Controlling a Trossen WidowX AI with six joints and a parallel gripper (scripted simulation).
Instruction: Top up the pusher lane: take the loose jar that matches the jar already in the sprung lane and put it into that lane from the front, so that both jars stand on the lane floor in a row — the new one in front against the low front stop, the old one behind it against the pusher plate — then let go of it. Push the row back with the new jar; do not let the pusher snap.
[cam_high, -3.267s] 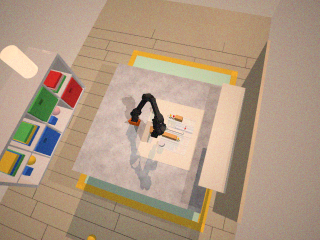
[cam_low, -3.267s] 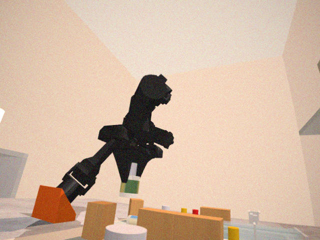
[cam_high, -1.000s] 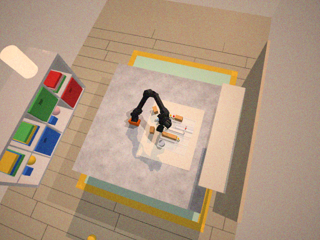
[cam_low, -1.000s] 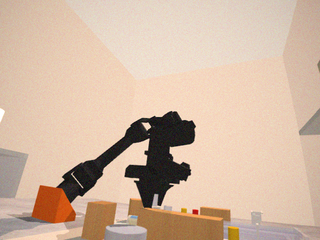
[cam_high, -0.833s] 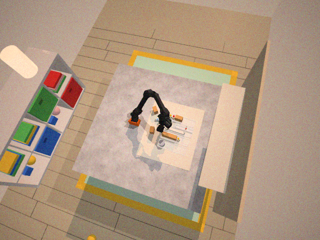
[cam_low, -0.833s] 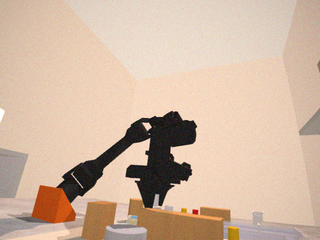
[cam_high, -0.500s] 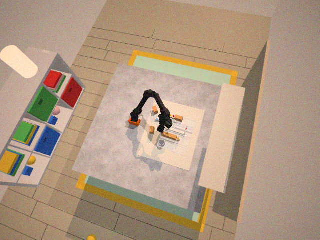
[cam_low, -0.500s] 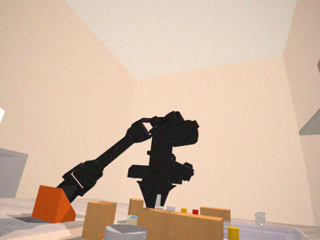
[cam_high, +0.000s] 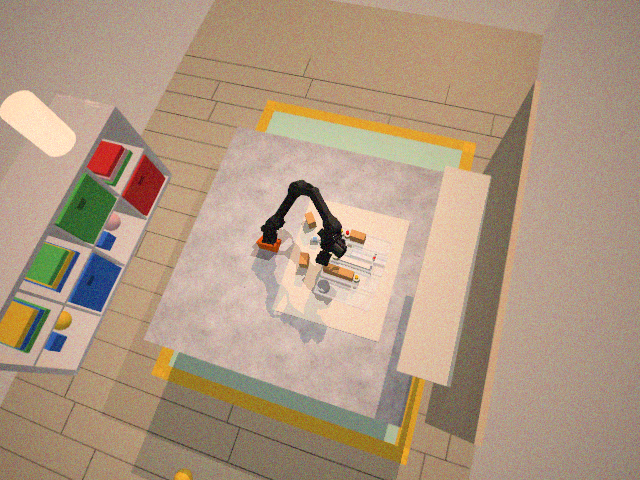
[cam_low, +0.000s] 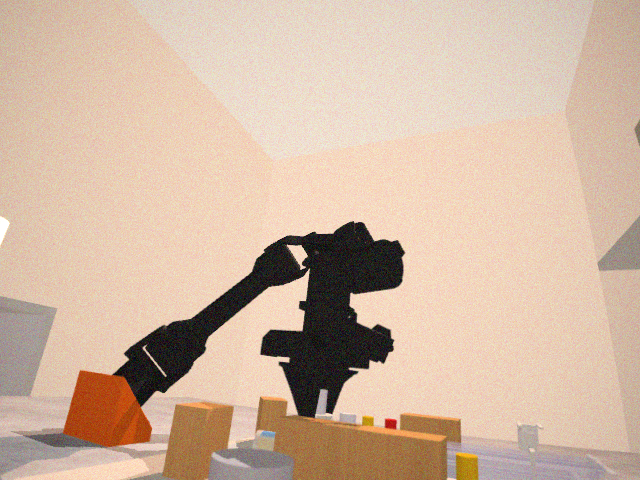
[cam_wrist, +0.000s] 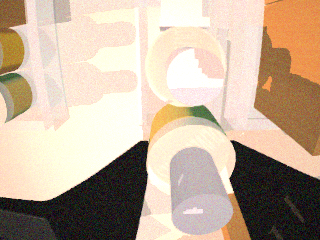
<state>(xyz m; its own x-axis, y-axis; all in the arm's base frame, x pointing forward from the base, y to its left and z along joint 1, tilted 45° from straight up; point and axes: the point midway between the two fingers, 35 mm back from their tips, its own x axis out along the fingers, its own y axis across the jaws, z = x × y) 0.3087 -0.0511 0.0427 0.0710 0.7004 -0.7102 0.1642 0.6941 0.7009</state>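
The lane rack lies 170 mm ahead of my gripper tip and 40 mm below it. Round my gripper tip: grey cylinder (170 mm to the right, 30 mm below, 10 mm ahead).
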